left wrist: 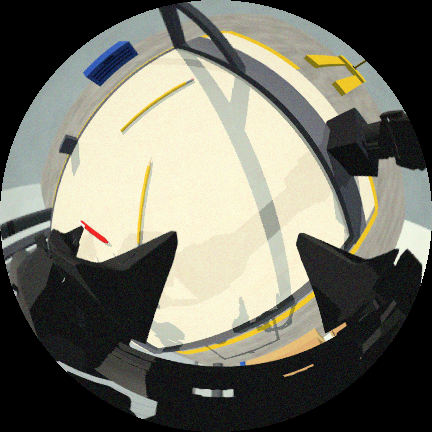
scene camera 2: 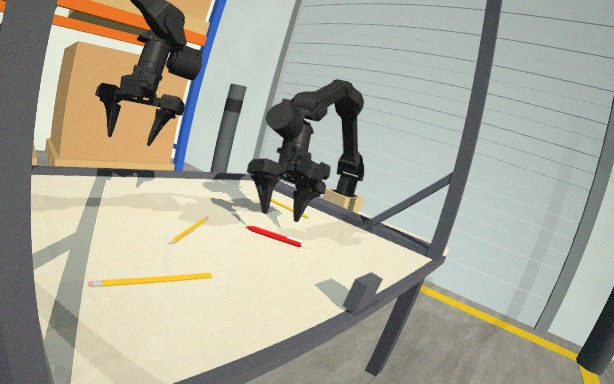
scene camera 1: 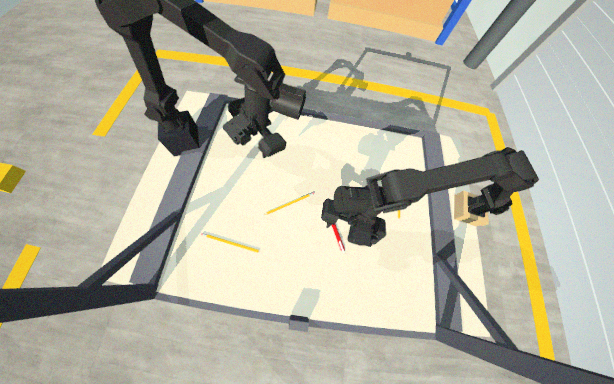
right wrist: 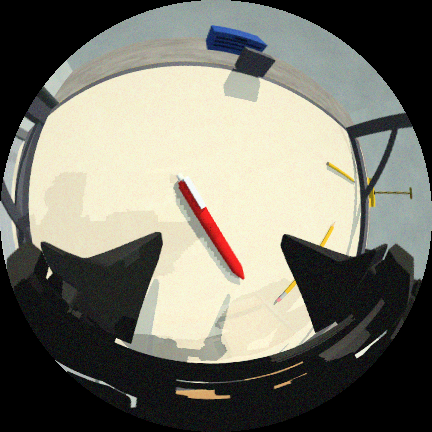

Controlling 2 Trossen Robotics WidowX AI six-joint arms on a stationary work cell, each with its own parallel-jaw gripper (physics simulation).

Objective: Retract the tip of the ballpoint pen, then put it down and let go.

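Pixels of known places: left gripper, fingertip midpoint: (left wrist: 240, 238) (scene camera 2: 128, 141) (scene camera 1: 255, 146); right gripper, fingertip midpoint: (left wrist: 80, 235) (scene camera 2: 281, 218) (scene camera 1: 340, 231) (right wrist: 224, 240); left arm's base, link origin: (left wrist: 368, 140) (scene camera 1: 173, 124); right arm's base, link origin: (scene camera 2: 345, 193) (scene camera 1: 475, 206).
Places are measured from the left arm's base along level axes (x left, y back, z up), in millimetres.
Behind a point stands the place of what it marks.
A red ballpoint pen (scene camera 1: 338, 238) {y -434, x -486, z -95 mm} (scene camera 2: 275, 236) {y -430, x -470, z -98 mm} (left wrist: 95, 232) {y -429, x -447, z -98 mm} (right wrist: 215, 230) {y -434, x -470, z -94 mm} with a white clip lies flat on the cream table top (scene camera 1: 250, 280) {y -143, x -532, z -107 mm} (scene camera 2: 250, 310) {y -145, x -542, z -106 mm}. In the right wrist view it lies slanted, its pale button end at the upper left and its red pointed end at the lower right. Whether the writing tip is out is too small to tell there. My right gripper (scene camera 1: 346, 223) {y -437, x -471, z -58 mm} (scene camera 2: 281, 216) {y -437, x -471, z -58 mm} (right wrist: 224, 240) {y -437, x -471, z -58 mm} is open and empty, pointing down above the pen with its fingertips apart from it. My left gripper (scene camera 1: 255, 137) {y -249, x -183, z 42 mm} (scene camera 2: 130, 140) {y -249, x -183, z 42 mm} (left wrist: 240, 238) {y -249, x -183, z 42 mm} is open and empty, high over the table's back left in scene camera 1.
One yellow pencil (scene camera 1: 290, 202) {y -318, x -328, z -99 mm} (scene camera 2: 189, 231) {y -300, x -337, z -103 mm} (left wrist: 144, 200) {y -298, x -329, z -102 mm} lies left of the pen in scene camera 1. Another pencil (scene camera 1: 231, 241) {y -109, x -409, z -100 mm} (scene camera 2: 150, 279) {y -97, x -407, z -100 mm} lies farther left. A third pencil (scene camera 1: 399, 214) {y -673, x -467, z -99 mm} (scene camera 2: 290, 209) {y -693, x -418, z -103 mm} lies partly hidden behind the right arm. A dark block (scene camera 1: 299, 322) {y -252, x -669, z -49 mm} (scene camera 2: 363, 292) {y -222, x -674, z -62 mm} stands at the front edge.
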